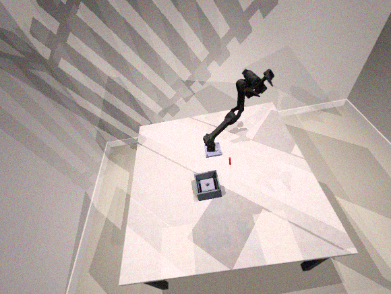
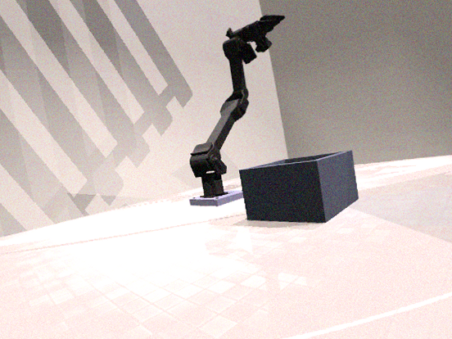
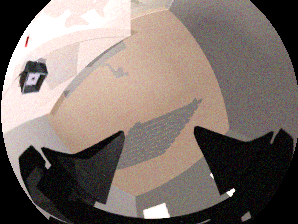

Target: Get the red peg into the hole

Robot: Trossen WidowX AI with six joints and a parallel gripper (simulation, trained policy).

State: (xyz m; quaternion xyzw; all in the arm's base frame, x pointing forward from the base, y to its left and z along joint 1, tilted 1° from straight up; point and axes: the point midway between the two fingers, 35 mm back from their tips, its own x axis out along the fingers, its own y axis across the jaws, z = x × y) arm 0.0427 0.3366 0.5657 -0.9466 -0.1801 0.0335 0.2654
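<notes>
Now: the red peg 540 mm below my gripper tip, 210 mm to the right of it and 70 mm ahead of it. From my gripper tip the other things lie so: blue-grey box (550 mm below, 380 mm to the right, 270 mm ahead).
</notes>
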